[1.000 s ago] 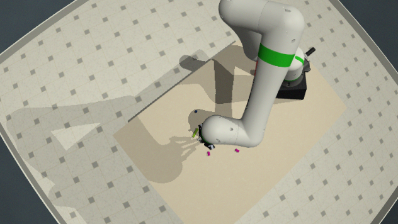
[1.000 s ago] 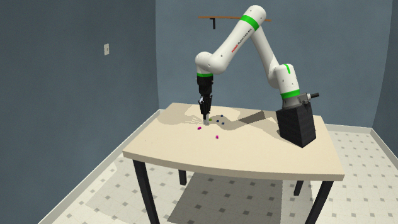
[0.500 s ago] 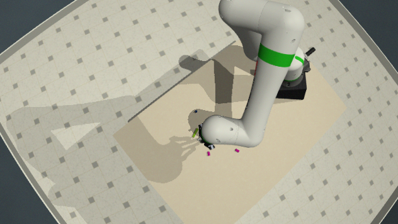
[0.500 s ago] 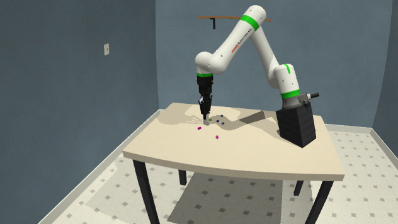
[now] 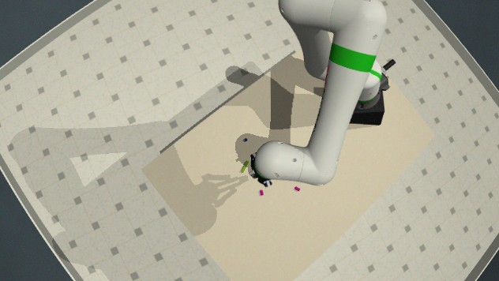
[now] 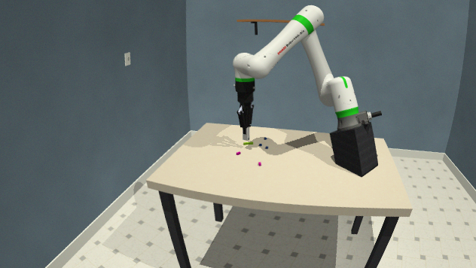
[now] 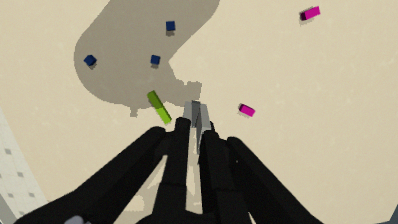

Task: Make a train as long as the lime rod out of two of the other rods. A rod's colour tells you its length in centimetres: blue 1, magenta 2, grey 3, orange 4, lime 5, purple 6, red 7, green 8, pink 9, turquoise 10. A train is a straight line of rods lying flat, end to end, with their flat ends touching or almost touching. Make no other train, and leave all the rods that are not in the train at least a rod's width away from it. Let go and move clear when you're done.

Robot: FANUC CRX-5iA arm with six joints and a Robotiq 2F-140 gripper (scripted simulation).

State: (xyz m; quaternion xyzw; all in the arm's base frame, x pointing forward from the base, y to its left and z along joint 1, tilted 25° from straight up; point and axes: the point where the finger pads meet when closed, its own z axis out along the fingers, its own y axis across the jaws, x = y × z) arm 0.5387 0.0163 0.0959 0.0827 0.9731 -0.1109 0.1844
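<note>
The lime rod is 80 mm below my hand and 50 mm to the right of it. Round my hand: grey rod: 30 mm below.
</note>
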